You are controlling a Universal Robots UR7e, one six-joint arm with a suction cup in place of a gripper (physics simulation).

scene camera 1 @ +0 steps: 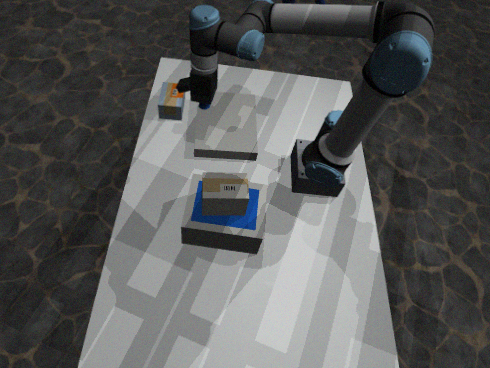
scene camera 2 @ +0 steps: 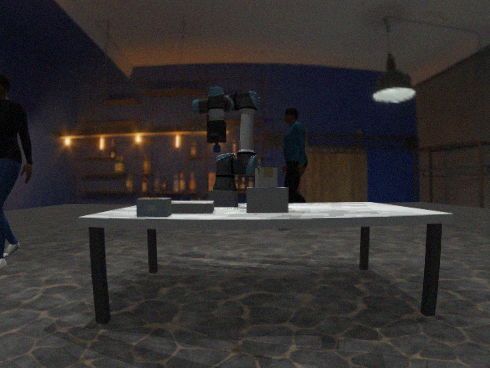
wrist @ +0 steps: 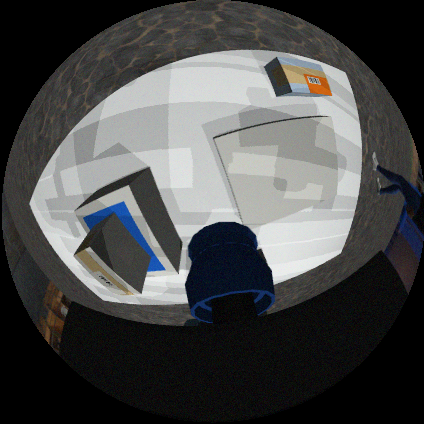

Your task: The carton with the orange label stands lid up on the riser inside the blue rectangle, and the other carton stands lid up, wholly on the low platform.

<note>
My suction cup [wrist: 224, 259] holds nothing. The table carries a carton with orange label [scene camera 1: 171, 103] and a low platform [wrist: 276, 168]. Further things: a riser with blue rectangle [scene camera 1: 244, 234].
The carton with orange label is seen too in the wrist view [wrist: 289, 77]. The riser with blue rectangle is seen too in scene camera 2 [scene camera 2: 258, 200] and in the wrist view [wrist: 135, 199].
</note>
